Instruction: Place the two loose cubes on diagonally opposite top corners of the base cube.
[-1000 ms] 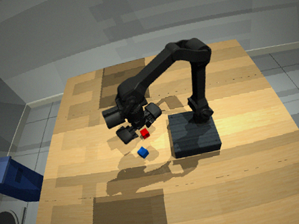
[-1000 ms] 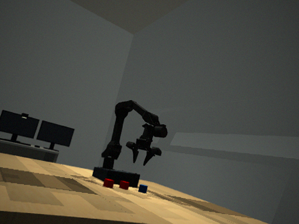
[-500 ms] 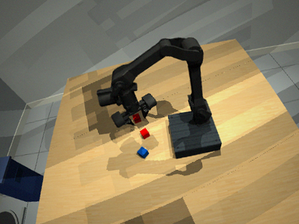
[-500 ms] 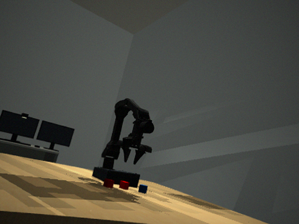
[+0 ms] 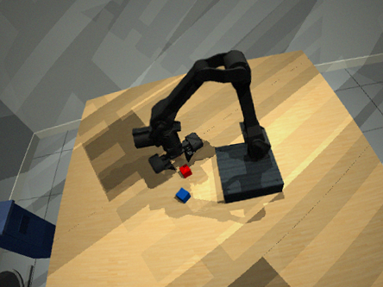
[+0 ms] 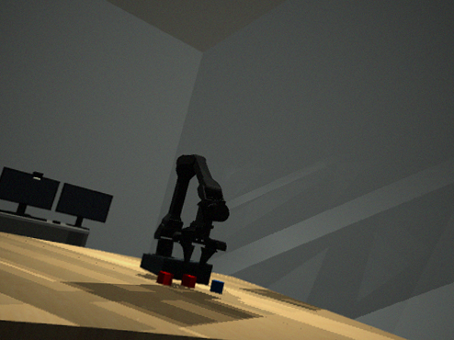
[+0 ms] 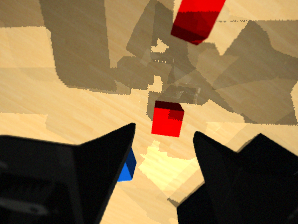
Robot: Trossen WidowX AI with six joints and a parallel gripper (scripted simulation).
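The blue cube lies 100 mm to the left of my gripper tip, 40 mm below it and 30 mm ahead of it.
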